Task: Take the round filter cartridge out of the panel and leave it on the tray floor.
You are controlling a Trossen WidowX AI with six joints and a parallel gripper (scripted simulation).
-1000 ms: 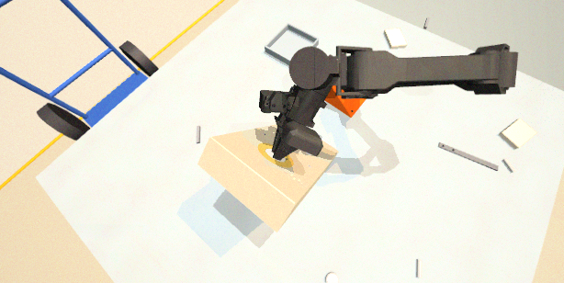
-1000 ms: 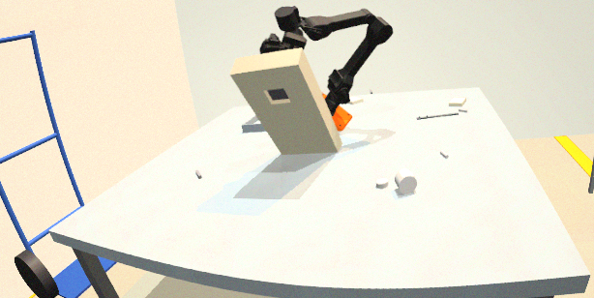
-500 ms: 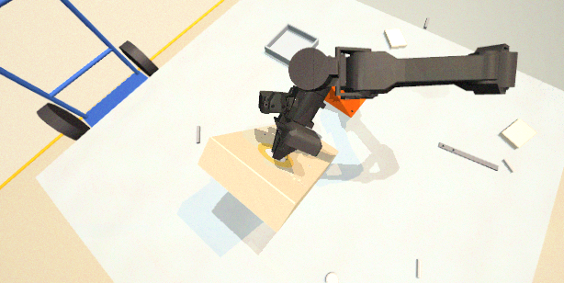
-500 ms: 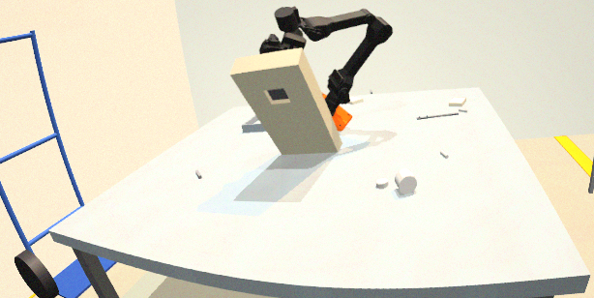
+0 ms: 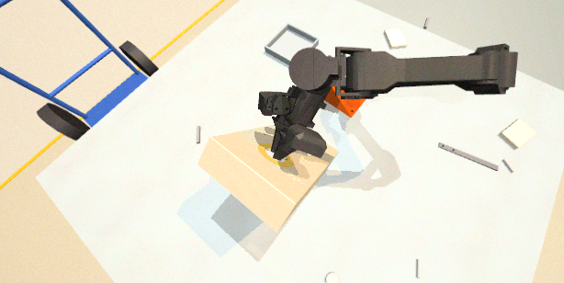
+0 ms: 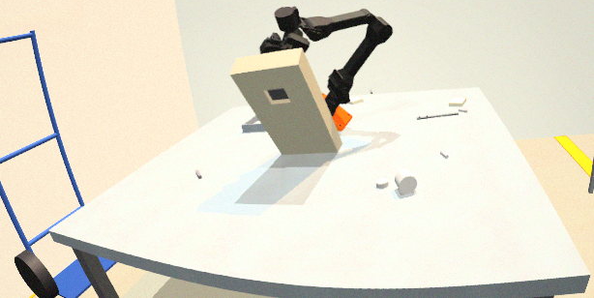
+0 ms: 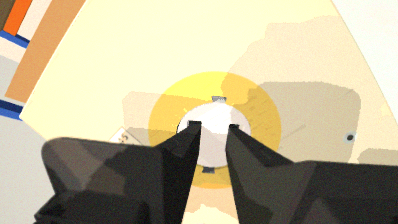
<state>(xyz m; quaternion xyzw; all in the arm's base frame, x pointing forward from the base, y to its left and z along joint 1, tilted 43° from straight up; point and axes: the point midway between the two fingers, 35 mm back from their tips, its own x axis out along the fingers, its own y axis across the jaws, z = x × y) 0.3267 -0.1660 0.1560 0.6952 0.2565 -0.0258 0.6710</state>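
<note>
The white round filter cartridge lies 1 cm below my gripper tip and 1 cm ahead of it. The rest, counted from my gripper tip: grey tray (45 cm behind, 26 cm to the right, 24 cm below); tan service panel (8 cm below, 4 cm behind).
</note>
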